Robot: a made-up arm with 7 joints. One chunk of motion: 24 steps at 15 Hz.
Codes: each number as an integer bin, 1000 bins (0 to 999) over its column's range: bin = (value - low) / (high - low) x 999, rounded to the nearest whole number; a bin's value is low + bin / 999 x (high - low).
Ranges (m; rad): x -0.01..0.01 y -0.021..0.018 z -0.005..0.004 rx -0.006..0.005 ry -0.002..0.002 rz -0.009..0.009
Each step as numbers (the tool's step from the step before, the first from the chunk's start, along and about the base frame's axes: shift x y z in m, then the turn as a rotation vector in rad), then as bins.
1 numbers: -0.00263 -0.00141 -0.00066 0.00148 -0.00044 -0.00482
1 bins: 368 502 482 679 390 232
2 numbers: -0.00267 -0.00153 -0.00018 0.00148 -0.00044 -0.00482
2 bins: 366 499 535 679 390 232
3 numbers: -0.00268 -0.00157 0.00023 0.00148 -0.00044 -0.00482
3 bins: 366 498 581 679 390 232
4 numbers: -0.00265 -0.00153 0.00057 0.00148 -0.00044 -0.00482
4 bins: 367 499 618 679 390 232
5 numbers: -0.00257 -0.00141 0.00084 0.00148 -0.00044 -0.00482
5 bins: 371 502 648 679 390 232
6 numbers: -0.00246 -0.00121 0.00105 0.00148 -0.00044 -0.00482
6 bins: 377 507 672 679 390 232
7 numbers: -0.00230 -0.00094 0.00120 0.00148 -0.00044 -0.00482
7 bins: 385 514 688 679 390 232
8 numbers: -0.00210 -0.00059 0.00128 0.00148 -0.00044 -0.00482
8 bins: 395 523 697 679 390 232
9 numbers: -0.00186 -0.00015 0.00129 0.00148 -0.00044 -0.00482
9 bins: 407 534 698 679 390 232
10 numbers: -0.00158 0.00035 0.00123 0.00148 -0.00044 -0.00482
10 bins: 421 547 692 679 390 232
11 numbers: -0.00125 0.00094 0.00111 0.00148 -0.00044 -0.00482
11 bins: 437 562 678 679 390 232
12 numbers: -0.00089 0.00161 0.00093 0.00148 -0.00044 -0.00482
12 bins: 455 579 658 679 390 232
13 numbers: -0.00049 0.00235 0.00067 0.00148 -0.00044 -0.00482
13 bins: 475 598 629 679 390 232
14 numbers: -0.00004 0.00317 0.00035 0.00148 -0.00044 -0.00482
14 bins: 498 619 594 679 390 232
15 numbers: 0.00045 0.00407 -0.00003 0.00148 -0.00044 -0.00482
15 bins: 522 642 552 679 390 232
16 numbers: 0.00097 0.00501 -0.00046 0.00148 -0.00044 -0.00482
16 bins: 548 666 504 679 390 232
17 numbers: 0.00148 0.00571 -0.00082 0.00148 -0.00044 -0.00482
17 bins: 573 684 464 679 390 232
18 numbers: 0.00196 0.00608 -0.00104 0.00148 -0.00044 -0.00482
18 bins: 597 694 440 679 390 232
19 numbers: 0.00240 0.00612 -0.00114 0.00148 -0.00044 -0.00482
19 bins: 619 695 428 679 390 232
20 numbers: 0.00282 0.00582 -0.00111 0.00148 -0.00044 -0.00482
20 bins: 640 687 432 679 390 232
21 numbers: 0.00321 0.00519 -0.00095 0.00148 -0.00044 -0.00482
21 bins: 660 671 450 679 390 232
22 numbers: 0.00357 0.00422 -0.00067 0.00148 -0.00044 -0.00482
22 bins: 678 646 481 679 390 232
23 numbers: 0.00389 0.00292 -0.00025 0.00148 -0.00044 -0.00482
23 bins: 694 613 527 679 390 232
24 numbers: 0.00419 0.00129 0.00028 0.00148 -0.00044 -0.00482
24 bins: 709 571 586 679 390 232
